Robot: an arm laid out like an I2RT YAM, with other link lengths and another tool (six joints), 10 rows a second.
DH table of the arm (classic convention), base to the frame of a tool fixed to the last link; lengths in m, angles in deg. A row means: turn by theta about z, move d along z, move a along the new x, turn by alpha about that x. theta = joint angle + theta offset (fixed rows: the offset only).
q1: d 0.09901, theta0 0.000, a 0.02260, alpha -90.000
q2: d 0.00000, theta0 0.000, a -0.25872, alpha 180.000
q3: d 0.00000, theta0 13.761, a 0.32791, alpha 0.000
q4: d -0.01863, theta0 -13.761, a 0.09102, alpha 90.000
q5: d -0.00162, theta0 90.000, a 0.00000, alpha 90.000
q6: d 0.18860, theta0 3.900, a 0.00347, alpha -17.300
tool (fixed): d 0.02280, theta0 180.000, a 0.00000, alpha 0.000
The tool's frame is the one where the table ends.
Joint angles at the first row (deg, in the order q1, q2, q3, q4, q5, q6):
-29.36, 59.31, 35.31, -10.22, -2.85, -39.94
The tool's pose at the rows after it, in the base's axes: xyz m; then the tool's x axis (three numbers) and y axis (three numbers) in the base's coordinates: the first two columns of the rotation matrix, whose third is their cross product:
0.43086 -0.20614 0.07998 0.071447 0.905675 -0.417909 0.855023 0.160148 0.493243
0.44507 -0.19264 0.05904 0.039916 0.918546 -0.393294 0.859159 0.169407 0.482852
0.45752 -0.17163 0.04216 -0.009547 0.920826 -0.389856 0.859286 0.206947 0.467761
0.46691 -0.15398 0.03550 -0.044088 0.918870 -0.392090 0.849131 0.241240 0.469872
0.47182 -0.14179 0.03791 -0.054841 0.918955 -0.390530 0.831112 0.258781 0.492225
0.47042 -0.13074 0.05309 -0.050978 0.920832 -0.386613 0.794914 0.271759 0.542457
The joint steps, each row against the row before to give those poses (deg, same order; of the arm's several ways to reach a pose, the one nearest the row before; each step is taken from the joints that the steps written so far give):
0.52, 5.99, 2.71, 1.82, -1.31, 2.14
2.19, 4.41, 0.44, 2.42, -0.05, 1.16
3.08, 3.04, -0.09, 2.08, 0.51, 0.08
2.40, 1.38, -0.37, 1.97, 0.17, 0.07
1.38, -0.53, -1.01, 1.83, -0.35, 0.59
0.55, -3.98, -2.58, 1.73, -1.42, 0.90

